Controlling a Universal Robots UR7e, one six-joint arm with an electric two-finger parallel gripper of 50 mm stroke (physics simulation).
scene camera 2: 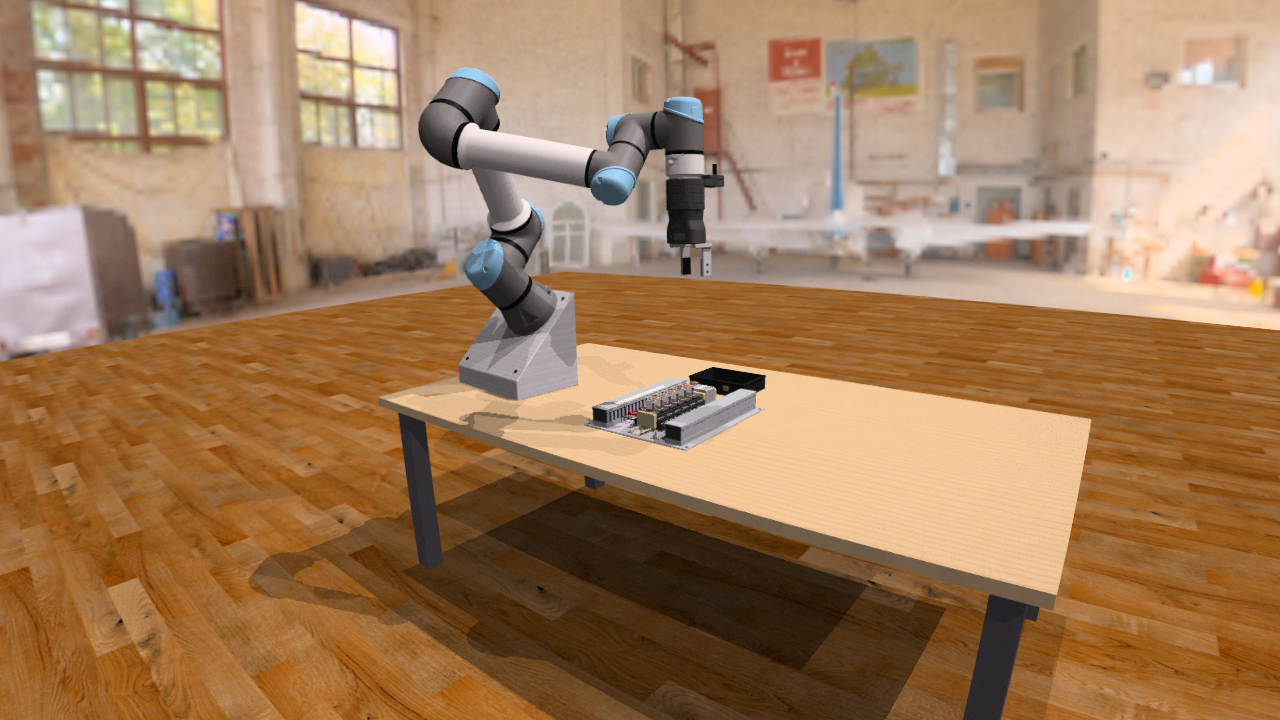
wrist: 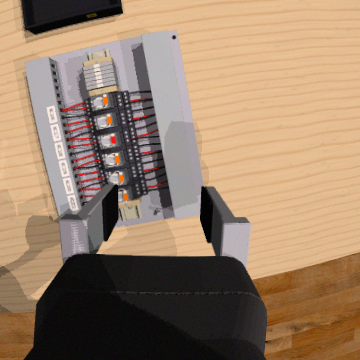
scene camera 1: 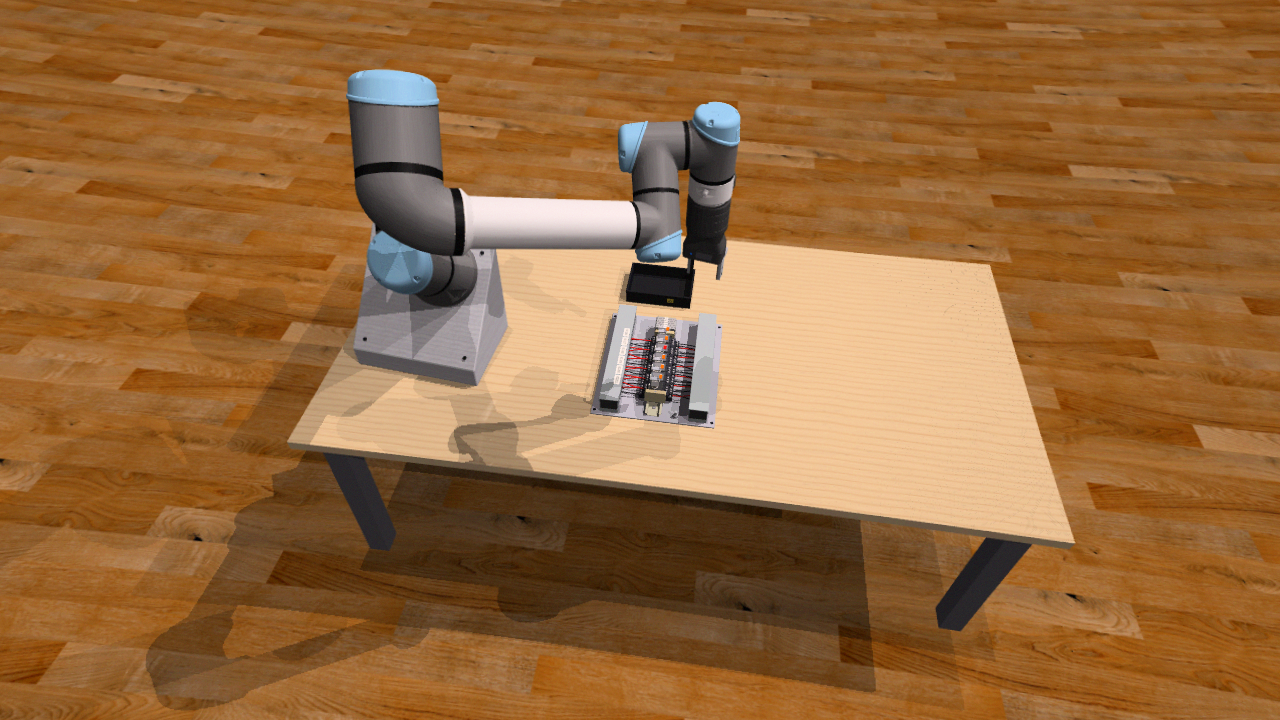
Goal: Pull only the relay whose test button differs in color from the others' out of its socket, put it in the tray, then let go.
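Pixels of known places: gripper, fingertip midpoint: (scene camera 2: pixel 695 275) (wrist: pixel 159 202) (scene camera 1: pixel 704 273); arm's base, link origin: (scene camera 2: pixel 534 312) (scene camera 1: pixel 444 272).
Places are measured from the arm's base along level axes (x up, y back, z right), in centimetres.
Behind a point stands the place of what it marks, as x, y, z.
The relay with the red test button (wrist: pixel 110 140) {-12.4, -49.1, 2.2} (scene camera 1: pixel 664 347) {-12.3, -49.4, 2.2} sits in its socket, third from the terminal-block end of the row. The other relays in the row have orange buttons, such as the relay right beside it (wrist: pixel 106 121) {-12.4, -49.0, -0.7}; the one at the far end is partly hidden by the left finger in the wrist view. The black tray (scene camera 1: pixel 657 300) {-17.7, -45.0, -18.8} (scene camera 2: pixel 732 385) {-16.3, -50.1, -18.8} (wrist: pixel 75 22) {-18.9, -45.0, -18.7} stands on the table beyond the panel; its inside shows no relay in scene camera 1. My gripper (scene camera 1: pixel 705 269) {13.1, -56.5, 5.4} (scene camera 2: pixel 696 268) {13.1, -56.5, 5.4} (wrist: pixel 159 202) {13.1, -56.5, 5.4} is open and empty, pointing down high above the table.
Two raised grey wire ducts (wrist: pixel 175 125) {-14.9, -59.1, 1.6} (wrist: pixel 42 100) {-14.9, -38.7, -6.0} flank the relay row on the panel, with red and black wires between. Beige-grey terminal blocks (wrist: pixel 99 76) {-14.5, -48.7, -7.8} stand at the row's tray end. The robot's base (scene camera 1: pixel 429 331) {-9.5, 1.8, 9.3} stands at the left of the table (scene camera 1: pixel 850 385) {-19.2, -91.8, -0.1}.
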